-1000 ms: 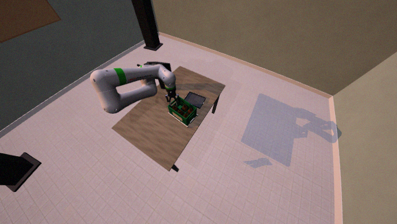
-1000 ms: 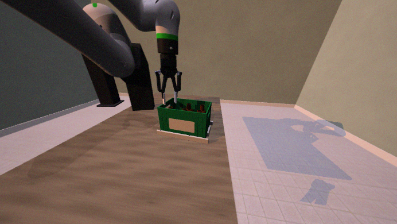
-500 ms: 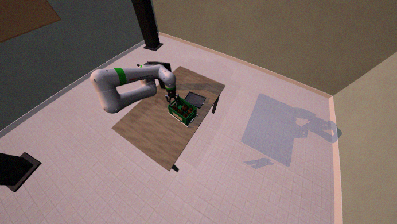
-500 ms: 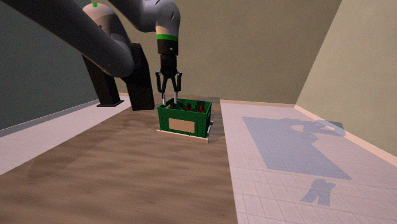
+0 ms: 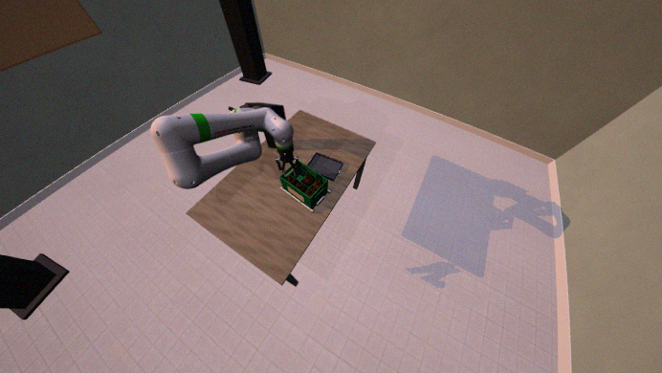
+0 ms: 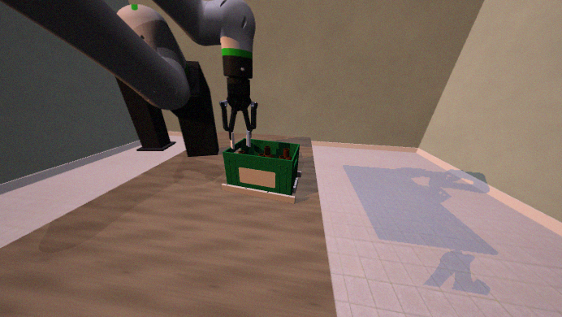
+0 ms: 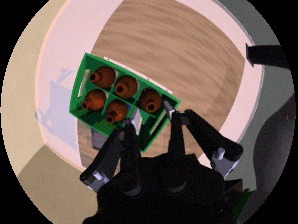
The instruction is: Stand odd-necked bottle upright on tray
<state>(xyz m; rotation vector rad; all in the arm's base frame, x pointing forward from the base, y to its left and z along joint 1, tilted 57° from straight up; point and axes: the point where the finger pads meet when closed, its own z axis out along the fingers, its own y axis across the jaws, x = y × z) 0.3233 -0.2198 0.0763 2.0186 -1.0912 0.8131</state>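
My hand is 80 mm short of the brown bottle, 30 mm to the left of it and 130 mm above it. From my hand the other things lie so: dark tray 140 mm ahead, 280 mm to the left, 200 mm below; green crate 90 mm ahead, 10 mm to the left, 130 mm below.
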